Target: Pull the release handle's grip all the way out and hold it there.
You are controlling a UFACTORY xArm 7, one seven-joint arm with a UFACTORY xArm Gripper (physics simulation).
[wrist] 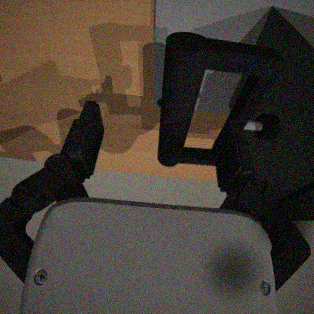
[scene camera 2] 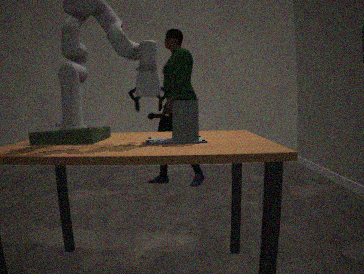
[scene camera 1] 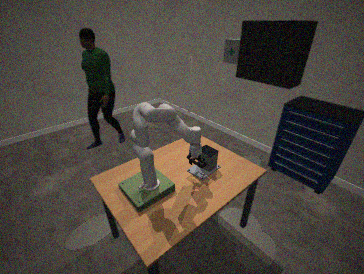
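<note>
The release handle (scene camera 1: 199, 162) (scene camera 2: 154, 116) (wrist: 176, 102) is a black frame with a thick grip bar, sticking out sideways from a dark grey box (scene camera 1: 210, 156) (scene camera 2: 185, 121) (wrist: 287, 95). The box stands on a light grey base plate (scene camera 1: 196, 173) (scene camera 2: 158, 141) (wrist: 200, 15). My gripper (scene camera 2: 149, 108) (wrist: 162, 123) is open and empty, pointing down above the handle. In scene camera 2 its fingertips are a little higher than the grip, one on the outer side and one near the box. In the wrist view the grip bar shows between the fingers, and the right finger blends into the dark handle and box.
The arm stands on a green base block (scene camera 1: 132, 192) (scene camera 2: 70, 136) on the wooden table (scene camera 1: 150, 245) (scene camera 2: 240, 150). A person in green (scene camera 1: 97, 70) (scene camera 2: 180, 75) stands behind the table. A blue drawer cabinet (scene camera 1: 312, 145) and a black wall box (scene camera 1: 275, 52) are beyond it.
</note>
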